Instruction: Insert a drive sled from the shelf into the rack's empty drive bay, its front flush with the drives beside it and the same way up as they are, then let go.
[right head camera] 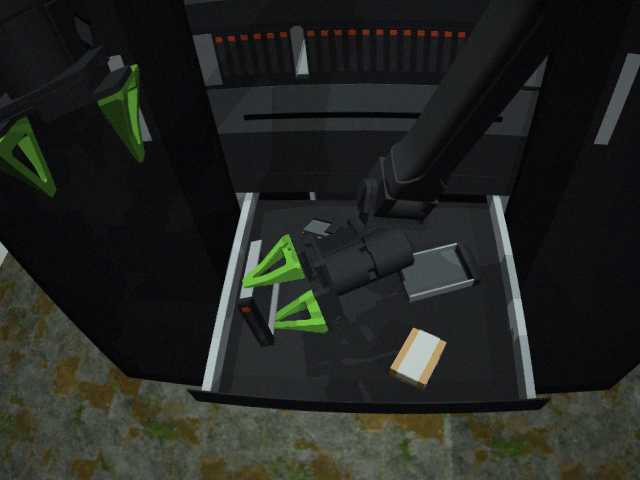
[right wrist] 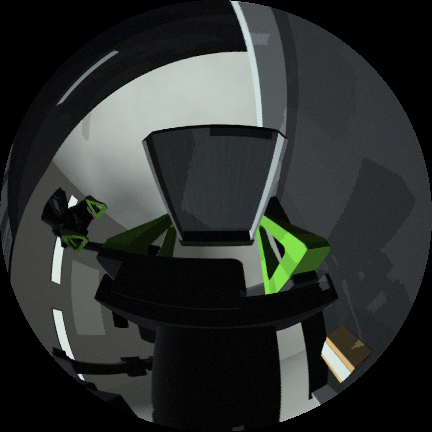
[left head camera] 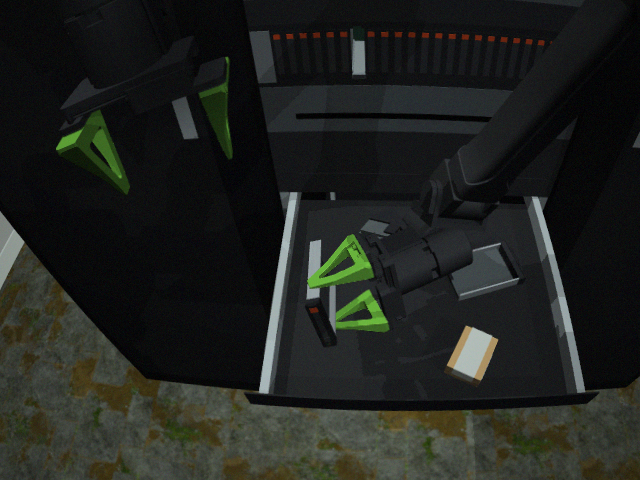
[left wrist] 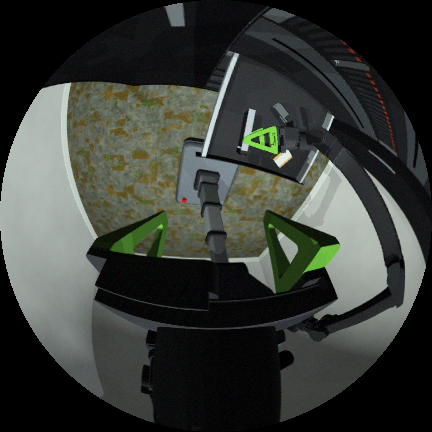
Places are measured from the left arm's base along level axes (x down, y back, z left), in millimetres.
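Pixels of known places: left gripper, fingertip midpoint: [right head camera: 95, 177] [right wrist: 96, 220] [left head camera: 176, 173] [left wrist: 215, 215]; right gripper, fingertip midpoint: [right head camera: 254, 305] [right wrist: 215, 215] [left head camera: 317, 306] [left wrist: 240, 139].
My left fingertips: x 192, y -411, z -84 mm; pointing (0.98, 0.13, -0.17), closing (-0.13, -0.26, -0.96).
Observation:
For each thing: its top centre in the pictures, then the offset to it from my left fingertips. "spot": a spot on its surface instead.
- drive sled, middle of its top: [right wrist: 157, 222] [left head camera: 319, 269] [right head camera: 253, 268] [left wrist: 252, 136] dx +205, dy -52, dz -100 mm
- pulled-out shelf, surface spot: [right head camera: 511, 310] [left head camera: 556, 308] spot: dx +345, dy -81, dz -452 mm
- grey open tray-like part, middle of its top: [right head camera: 438, 267] [left head camera: 485, 266] dx +345, dy -159, dz -343 mm
- white box, middle of its top: [right head camera: 419, 354] [left head camera: 473, 351] [left wrist: 282, 157] dx +335, dy -6, dz -307 mm
- small grey piece, surface spot: [right head camera: 317, 227] [left head camera: 374, 227] spot: dx +243, dy -149, dz -165 mm
A drive sled [left head camera: 321, 325] [right head camera: 256, 322] [left wrist: 250, 120] [right wrist: 215, 180] stands on edge, its dark front with a red tab towards the bottom of the head views. My right gripper [left head camera: 322, 305] [right head camera: 259, 304] [right wrist: 215, 215] is shut on it, over the pulled-out shelf [left head camera: 560, 310] [right head camera: 511, 310]. My left gripper [left head camera: 178, 175] [right head camera: 97, 178] [left wrist: 215, 215] is open and empty, up and left of the shelf. The empty bay [left head camera: 358, 56] [right head camera: 301, 67] shows as a pale gap in the row of upright, red-tipped drives [left head camera: 439, 54] [right head camera: 379, 54]. The right forearm hides the row's right end.
A grey open tray-like part [left head camera: 483, 271] [right head camera: 439, 271] lies flat at the shelf's right. An orange and white box [left head camera: 471, 353] [right head camera: 418, 356] [left wrist: 282, 158] lies near its front. A small grey piece [left head camera: 375, 227] [right head camera: 317, 227] lies behind the right gripper. Dark cabinet sides flank the shelf.

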